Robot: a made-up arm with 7 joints. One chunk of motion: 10 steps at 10 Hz.
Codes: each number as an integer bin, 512 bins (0 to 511) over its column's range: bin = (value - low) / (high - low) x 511, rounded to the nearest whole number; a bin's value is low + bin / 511 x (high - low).
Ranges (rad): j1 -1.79..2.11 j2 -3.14..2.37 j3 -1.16..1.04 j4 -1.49..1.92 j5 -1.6..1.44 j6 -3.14..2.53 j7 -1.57..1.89
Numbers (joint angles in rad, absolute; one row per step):
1: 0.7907 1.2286 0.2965 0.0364 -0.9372 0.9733 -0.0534
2: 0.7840 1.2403 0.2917 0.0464 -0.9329 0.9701 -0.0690
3: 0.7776 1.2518 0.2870 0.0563 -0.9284 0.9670 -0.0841
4: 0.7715 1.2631 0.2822 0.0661 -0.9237 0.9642 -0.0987
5: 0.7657 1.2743 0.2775 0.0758 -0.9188 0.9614 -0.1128
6: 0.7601 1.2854 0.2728 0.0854 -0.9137 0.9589 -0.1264
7: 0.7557 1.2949 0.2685 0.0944 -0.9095 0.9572 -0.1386
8: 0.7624 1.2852 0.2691 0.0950 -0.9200 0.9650 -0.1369
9: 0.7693 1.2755 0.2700 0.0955 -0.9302 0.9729 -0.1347
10: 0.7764 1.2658 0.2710 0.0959 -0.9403 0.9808 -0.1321
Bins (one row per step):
1: 338 405 338 229 111 371 224
2: 337 406 337 230 112 370 222
3: 336 407 336 232 113 370 219
4: 336 408 335 233 114 370 217
5: 335 409 334 235 115 370 215
6: 334 410 333 236 115 369 213
7: 334 411 332 237 116 369 211
8: 334 410 332 238 114 370 212
9: 335 409 332 238 113 371 212
10: 336 409 332 238 111 371 212

